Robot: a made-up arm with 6 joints. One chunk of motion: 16 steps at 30 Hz.
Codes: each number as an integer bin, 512 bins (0 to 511) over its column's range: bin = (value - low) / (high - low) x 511, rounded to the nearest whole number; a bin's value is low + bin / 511 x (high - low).
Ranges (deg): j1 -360.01..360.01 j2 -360.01..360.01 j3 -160..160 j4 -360.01..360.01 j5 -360.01..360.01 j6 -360.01..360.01
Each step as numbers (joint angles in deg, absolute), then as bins.
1 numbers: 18.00 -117.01 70.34 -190.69 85.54 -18.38
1 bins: 268 172 368 120 316 242
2 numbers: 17.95 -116.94 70.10 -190.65 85.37 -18.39
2 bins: 268 173 367 120 316 242
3 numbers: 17.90 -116.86 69.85 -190.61 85.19 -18.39
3 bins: 268 173 367 120 316 242
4 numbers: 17.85 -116.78 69.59 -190.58 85.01 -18.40
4 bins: 268 173 367 120 316 242
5 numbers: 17.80 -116.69 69.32 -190.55 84.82 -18.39
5 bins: 268 173 366 120 316 242
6 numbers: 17.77 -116.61 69.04 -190.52 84.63 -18.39
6 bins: 268 173 366 120 316 242
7 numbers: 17.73 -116.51 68.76 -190.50 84.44 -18.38
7 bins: 268 173 365 120 315 242
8 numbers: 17.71 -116.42 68.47 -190.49 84.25 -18.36
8 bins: 268 173 365 120 315 242
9 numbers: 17.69 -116.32 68.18 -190.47 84.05 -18.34
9 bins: 268 173 364 120 315 242
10 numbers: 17.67 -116.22 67.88 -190.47 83.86 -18.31
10 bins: 268 173 364 120 315 243
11 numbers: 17.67 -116.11 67.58 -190.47 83.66 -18.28
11 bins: 268 173 363 120 315 243
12 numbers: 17.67 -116.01 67.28 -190.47 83.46 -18.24
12 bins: 268 173 363 120 315 243
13 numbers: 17.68 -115.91 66.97 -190.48 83.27 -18.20
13 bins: 268 173 362 120 315 243
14 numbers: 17.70 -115.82 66.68 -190.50 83.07 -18.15
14 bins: 268 173 362 120 314 243
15 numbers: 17.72 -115.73 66.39 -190.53 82.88 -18.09
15 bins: 268 173 362 120 314 243
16 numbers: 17.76 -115.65 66.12 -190.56 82.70 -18.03
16 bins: 268 173 361 120 314 243
